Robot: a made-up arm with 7 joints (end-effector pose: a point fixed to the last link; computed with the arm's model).
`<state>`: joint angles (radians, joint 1 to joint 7).
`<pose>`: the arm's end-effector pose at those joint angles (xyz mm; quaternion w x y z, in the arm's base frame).
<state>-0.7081 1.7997 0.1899 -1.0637 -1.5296 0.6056 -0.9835</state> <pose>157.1 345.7 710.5 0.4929 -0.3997 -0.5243 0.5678</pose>
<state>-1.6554 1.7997 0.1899 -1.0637 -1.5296 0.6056 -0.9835</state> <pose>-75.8 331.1 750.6 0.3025 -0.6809 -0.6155 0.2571</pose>
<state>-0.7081 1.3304 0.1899 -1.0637 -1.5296 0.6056 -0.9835</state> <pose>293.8 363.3 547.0 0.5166 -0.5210 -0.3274 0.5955</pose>
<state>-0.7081 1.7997 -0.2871 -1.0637 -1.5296 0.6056 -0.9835</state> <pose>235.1 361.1 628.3 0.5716 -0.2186 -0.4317 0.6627</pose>
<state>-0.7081 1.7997 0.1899 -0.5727 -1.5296 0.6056 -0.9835</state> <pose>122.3 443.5 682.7 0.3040 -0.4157 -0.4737 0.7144</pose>
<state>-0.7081 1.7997 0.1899 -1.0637 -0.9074 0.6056 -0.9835</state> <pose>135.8 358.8 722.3 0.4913 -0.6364 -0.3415 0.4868</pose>
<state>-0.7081 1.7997 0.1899 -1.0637 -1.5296 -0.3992 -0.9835</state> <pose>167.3 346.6 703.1 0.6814 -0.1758 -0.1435 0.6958</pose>
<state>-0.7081 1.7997 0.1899 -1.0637 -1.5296 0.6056 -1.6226</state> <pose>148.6 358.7 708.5 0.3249 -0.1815 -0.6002 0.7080</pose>
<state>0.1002 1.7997 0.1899 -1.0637 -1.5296 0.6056 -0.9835</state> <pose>257.1 406.6 543.2 0.5705 -0.0872 -0.3537 0.7361</pose>
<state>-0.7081 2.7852 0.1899 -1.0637 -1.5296 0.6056 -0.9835</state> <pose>-85.3 38.1 899.8 0.3585 -0.0833 -0.8334 0.4123</pose>
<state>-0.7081 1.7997 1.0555 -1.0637 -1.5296 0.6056 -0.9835</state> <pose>-43.0 353.3 743.1 0.2828 -0.6644 -0.6141 0.3185</pose>
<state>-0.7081 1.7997 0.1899 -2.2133 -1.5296 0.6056 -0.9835</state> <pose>115.6 125.8 622.8 0.8030 -0.2731 -0.5182 0.1105</pose>
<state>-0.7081 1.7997 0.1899 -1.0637 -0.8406 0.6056 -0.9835</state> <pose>133.9 361.0 723.1 0.4883 -0.6586 -0.3196 0.4751</pose>
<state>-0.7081 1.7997 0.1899 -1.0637 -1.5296 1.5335 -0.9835</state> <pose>146.4 342.8 706.8 0.2089 -0.5197 -0.7626 0.3236</pose>
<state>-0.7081 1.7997 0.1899 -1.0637 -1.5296 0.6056 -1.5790</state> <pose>149.4 358.0 708.6 0.3376 -0.1972 -0.5969 0.7006</pose>
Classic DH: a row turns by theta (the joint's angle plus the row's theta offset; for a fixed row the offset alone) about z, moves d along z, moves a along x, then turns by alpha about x. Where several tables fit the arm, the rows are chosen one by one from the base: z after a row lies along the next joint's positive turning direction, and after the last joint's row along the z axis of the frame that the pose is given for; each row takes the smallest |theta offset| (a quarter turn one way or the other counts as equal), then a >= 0, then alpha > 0; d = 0 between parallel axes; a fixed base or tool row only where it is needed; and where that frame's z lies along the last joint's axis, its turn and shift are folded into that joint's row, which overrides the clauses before.
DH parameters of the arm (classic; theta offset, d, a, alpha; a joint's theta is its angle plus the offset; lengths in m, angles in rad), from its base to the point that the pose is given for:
base (fixed): 0 0.3655 -0.001 -1.2217
joint 1: -1.5708 -0.0164 0.031 -1.5708
joint 2: 1.2217 0.022 -0.009 1.5708
joint 3: 1.5708 -0.363 0.039 -1.5708
joint 4: 0 0.01 -0.024 1.5708
joint 5: 0 -0.209 -0.005 -1.5708
joint 6: 0 0.045 -0.024 1.5708
joint 7: -0.6064 -0.0146 0.0009 1.6335
tool (fixed): -0.2279 -0.025 0 0

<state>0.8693 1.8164 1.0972 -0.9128 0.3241 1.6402 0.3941</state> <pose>133.2 469.6 617.2 0.0772 0.8899 0.4397 0.0934</pose>
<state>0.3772 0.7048 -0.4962 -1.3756 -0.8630 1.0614 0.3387</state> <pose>118.6 221.2 -3.2 0.0065 -0.8438 0.2265 0.4865</pose>
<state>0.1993 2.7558 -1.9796 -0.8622 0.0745 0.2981 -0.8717</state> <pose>59.2 345.9 809.7 0.0403 -0.1762 0.2753 -0.9442</pose>
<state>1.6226 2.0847 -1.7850 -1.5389 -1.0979 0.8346 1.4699</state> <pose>-138.4 365.4 454.0 0.3200 0.1292 -0.1185 -0.9311</pose>
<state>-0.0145 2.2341 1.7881 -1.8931 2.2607 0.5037 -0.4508</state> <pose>-7.1 79.3 822.2 0.1909 -0.2292 0.9390 -0.1712</pose>
